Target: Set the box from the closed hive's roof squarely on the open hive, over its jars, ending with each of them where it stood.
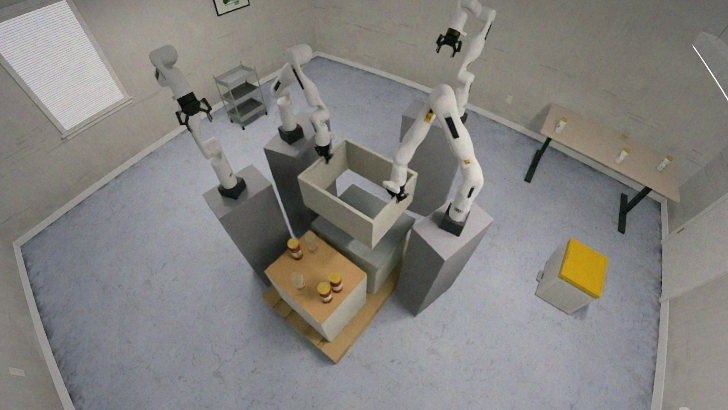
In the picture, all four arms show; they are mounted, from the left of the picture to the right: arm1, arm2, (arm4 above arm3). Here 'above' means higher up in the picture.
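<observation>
The box point(338, 213), a pale frame open at top and bottom, hangs roughly level above the grey roof point(341, 235) of the closed hive. The arm2 gripper point(327, 157) is shut on its left wall, and the arm3 gripper point(399, 195) is shut on its right wall. The open hive point(318, 267) stands in front, with an orange-tan top. On it stand three amber jars with yellow lids point(294, 249) point(324, 292) point(335, 282) and two clear jars point(311, 243) point(298, 281). The arm1 gripper point(197, 120) and the arm4 gripper point(447, 52) are open and empty, high up and away from the box.
Both hives stand on a wooden pallet point(336, 352). Grey pedestals point(244, 224) point(433, 269) carry the arms around them. A yellow-lidded bin point(583, 268) stands at the right, a table point(593, 145) with small jars behind it, and a grey cart point(238, 76) at the back left.
</observation>
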